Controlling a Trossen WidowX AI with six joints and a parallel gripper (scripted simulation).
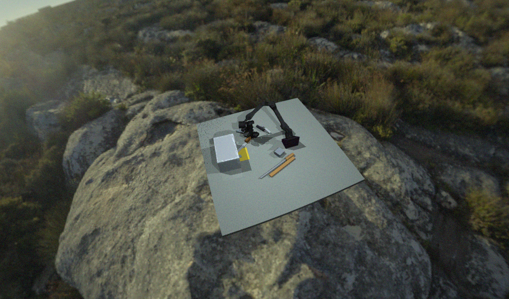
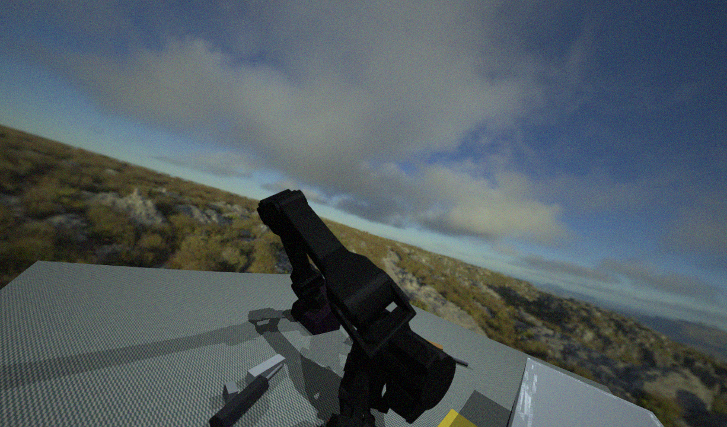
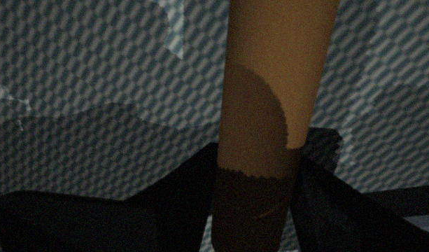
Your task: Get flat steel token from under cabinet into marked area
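Right now the small grey cube is 17 cm behind my gripper tip and 9 cm to the right of it. The rest, counted from my gripper tip: grey bar: 20 cm behind, 1 cm to the right; grey block: 17 cm behind, 30 cm to the left, 1 cm above; wooden stick: 13 cm behind, 45 cm to the left.
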